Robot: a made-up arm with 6 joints.
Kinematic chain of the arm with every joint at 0, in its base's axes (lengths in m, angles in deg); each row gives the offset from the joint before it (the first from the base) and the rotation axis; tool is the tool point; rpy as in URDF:
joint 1: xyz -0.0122 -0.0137 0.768 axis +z
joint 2: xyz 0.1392 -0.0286 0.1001 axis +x
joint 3: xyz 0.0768 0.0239 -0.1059 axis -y
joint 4: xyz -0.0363 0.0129 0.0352 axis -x
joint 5: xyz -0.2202 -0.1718 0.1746 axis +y
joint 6: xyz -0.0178 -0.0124 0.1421 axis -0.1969 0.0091 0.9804
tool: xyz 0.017 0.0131 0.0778 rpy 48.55 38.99 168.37
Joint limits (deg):
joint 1: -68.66..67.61
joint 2: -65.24..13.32
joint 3: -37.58..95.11
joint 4: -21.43..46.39
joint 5: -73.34..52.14
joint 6: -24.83..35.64
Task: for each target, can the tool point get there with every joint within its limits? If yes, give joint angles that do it. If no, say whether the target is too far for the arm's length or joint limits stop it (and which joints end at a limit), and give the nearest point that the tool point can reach.
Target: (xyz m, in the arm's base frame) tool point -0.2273 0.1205 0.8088
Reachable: yes | joints -52.25 -29.35 67.82 15.36 31.31 17.94
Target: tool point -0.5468 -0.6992 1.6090
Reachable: no: too far | nearest point -0.2205 -0.3309 1.2084 | short by 0.635 m
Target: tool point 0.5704 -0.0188 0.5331
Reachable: no: joint limits stop it (at a limit: joint 1, joint 3, joint 4, joint 5, joint 6) | nearest point 0.5202 -0.1556 0.5293 | short by 0.146 m
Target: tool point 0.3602 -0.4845 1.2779
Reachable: no: joint limits stop it (at a limit: joint 2, joint 3, joint 6) | nearest point 0.2401 -0.3327 1.1744 | short by 0.220 m
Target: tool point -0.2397 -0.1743 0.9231
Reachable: yes | joints 13.55 -28.15 51.24 7.75 13.36 -19.10
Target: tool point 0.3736 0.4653 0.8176
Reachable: no: joint limits stop it (at a limit: joint 2, joint 3, joint 4, joint 6) | nearest point 0.3031 0.3778 0.8536 | short by 0.118 m
